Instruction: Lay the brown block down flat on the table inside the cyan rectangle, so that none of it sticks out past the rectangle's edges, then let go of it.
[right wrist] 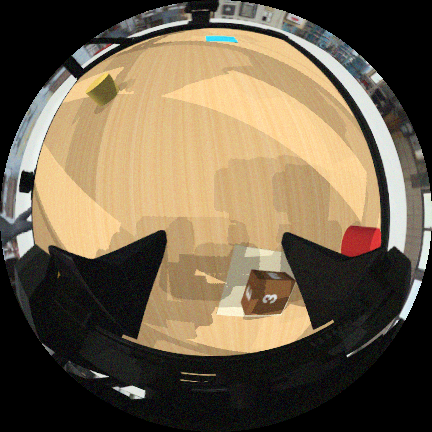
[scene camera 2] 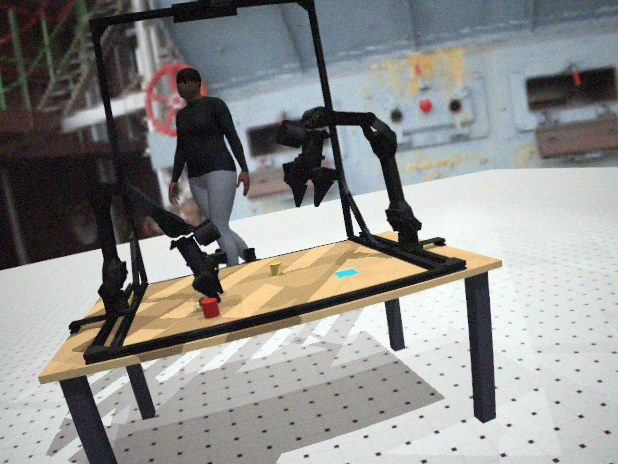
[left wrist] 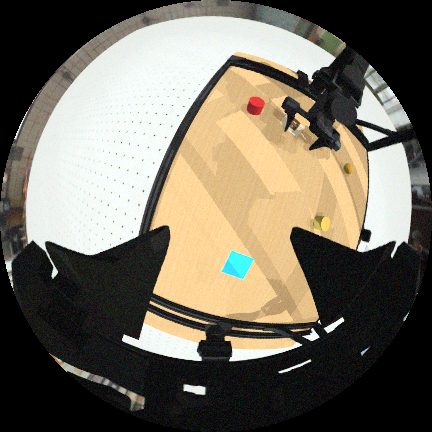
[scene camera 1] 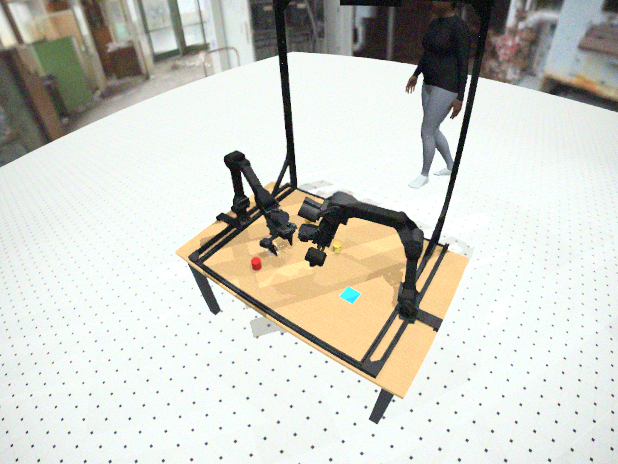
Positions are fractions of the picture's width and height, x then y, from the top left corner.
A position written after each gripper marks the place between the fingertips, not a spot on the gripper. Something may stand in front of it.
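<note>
Scene camera 2: the left gripper (scene camera 2: 0.50,0.45) is open and holds nothing; the right gripper (scene camera 2: 0.36,0.64) is seen here too. In scene camera 1, the left gripper (scene camera 1: 0.51,0.55) appears. The left wrist view has the left gripper (left wrist: 0.54,0.54) and the right gripper (left wrist: 0.69,0.32). In the right wrist view, a red cylinder (right wrist: 0.83,0.56) and a yellow cylinder (right wrist: 0.24,0.20) rest on the table, and a pale flat tile (right wrist: 0.57,0.60) and the right gripper (right wrist: 0.52,0.55) are visible.
</note>
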